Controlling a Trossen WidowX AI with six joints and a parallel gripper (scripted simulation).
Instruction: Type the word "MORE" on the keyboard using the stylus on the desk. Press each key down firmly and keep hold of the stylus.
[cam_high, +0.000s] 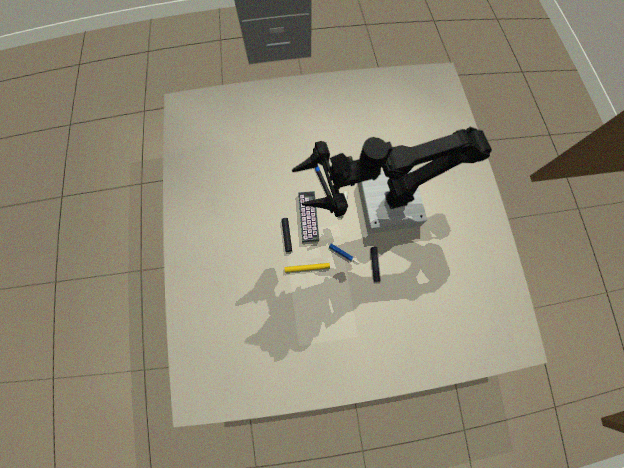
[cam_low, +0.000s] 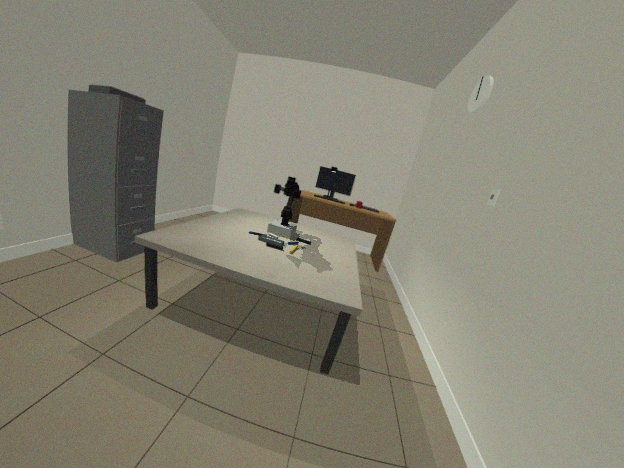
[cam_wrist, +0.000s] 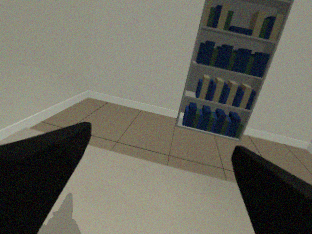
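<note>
Right now the stylus is 140 mm behind my gripper tip, 140 mm to the left of it and 370 mm below it. From my gripper tip the other things lie so: grey stylus tip: 160 mm behind, 170 mm to the left, 370 mm below; then white cylinder: 170 mm behind, 50 mm to the right, 370 mm below; then yellow pencil: 20 mm ahead, 140 mm to the left, 370 mm below.
</note>
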